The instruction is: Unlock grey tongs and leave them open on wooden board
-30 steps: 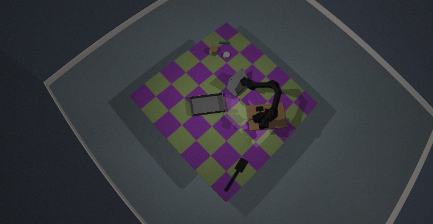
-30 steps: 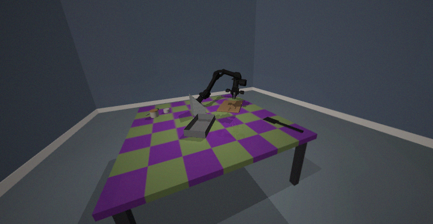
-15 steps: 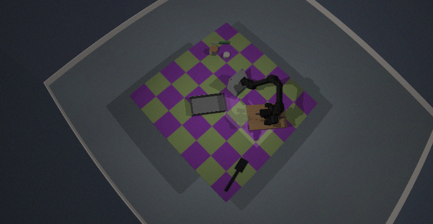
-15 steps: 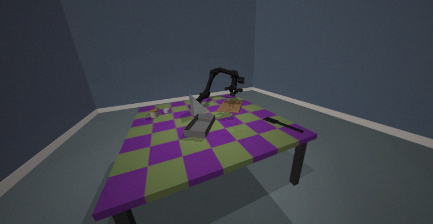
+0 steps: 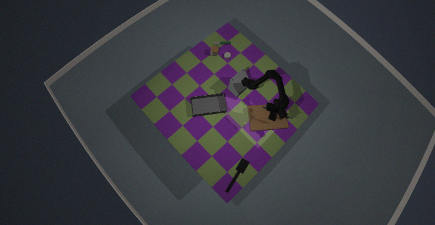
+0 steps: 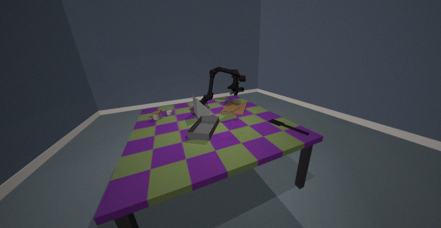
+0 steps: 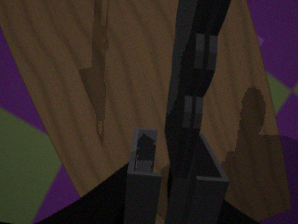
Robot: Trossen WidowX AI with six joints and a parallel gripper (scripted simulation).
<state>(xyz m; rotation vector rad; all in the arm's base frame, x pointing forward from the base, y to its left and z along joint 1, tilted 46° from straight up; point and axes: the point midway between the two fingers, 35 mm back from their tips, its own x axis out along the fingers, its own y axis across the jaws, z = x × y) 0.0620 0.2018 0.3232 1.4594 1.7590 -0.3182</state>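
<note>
The wooden board lies 140 mm below my gripper tip and 10 mm behind it. From my gripper tip the other things lie so: white cup 710 mm to the right, 190 mm behind, 130 mm below; black spatula 550 mm ahead, 160 mm to the left, 150 mm below; grey roasting tin 460 mm to the right, 310 mm ahead, 120 mm below.
</note>
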